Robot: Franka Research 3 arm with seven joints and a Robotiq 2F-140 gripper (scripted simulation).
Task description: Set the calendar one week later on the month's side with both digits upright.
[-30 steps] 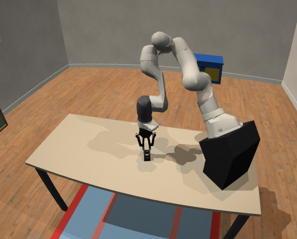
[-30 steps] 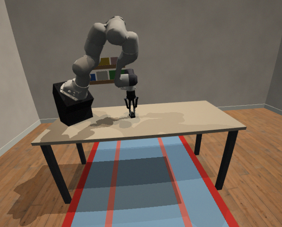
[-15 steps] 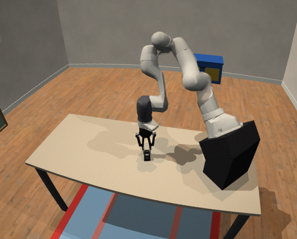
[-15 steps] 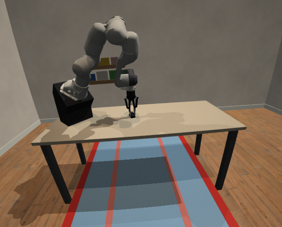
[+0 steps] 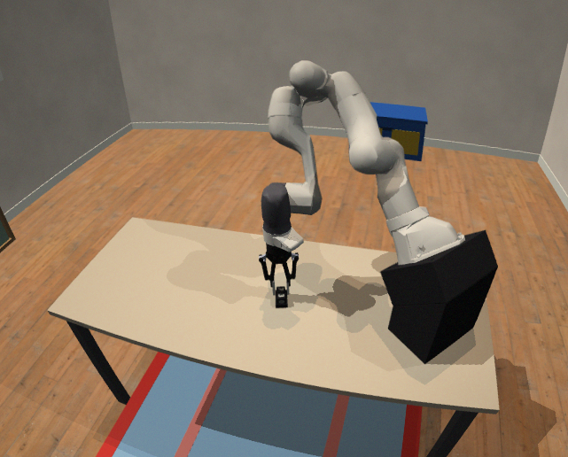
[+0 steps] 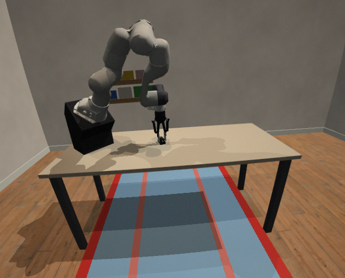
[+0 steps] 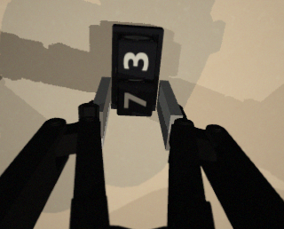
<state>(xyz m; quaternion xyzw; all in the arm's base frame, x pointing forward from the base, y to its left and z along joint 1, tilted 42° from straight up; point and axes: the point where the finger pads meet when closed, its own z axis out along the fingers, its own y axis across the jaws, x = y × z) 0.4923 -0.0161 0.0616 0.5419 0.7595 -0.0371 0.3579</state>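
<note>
Right now the black tray is 4 cm below my hand and 2 cm to the left of it.
</note>
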